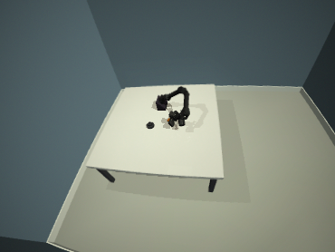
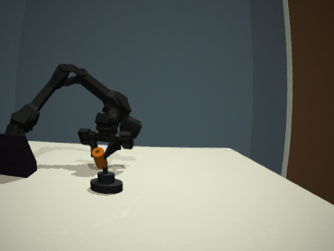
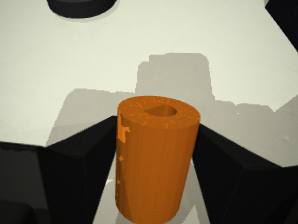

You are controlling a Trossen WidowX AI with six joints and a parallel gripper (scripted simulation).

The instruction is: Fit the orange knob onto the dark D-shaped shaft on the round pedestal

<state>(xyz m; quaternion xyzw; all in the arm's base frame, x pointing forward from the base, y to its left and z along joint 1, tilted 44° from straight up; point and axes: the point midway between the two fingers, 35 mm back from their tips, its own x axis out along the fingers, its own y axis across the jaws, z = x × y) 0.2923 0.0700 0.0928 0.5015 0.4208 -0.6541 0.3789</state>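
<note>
Now: gripper tip 20 mm short of the dark round pedestal, 200 mm to the left of it and 10 mm above it. From my gripper tip the other things lie so: orange knob (10 mm ahead, 20 mm to the left, 10 mm below).
</note>
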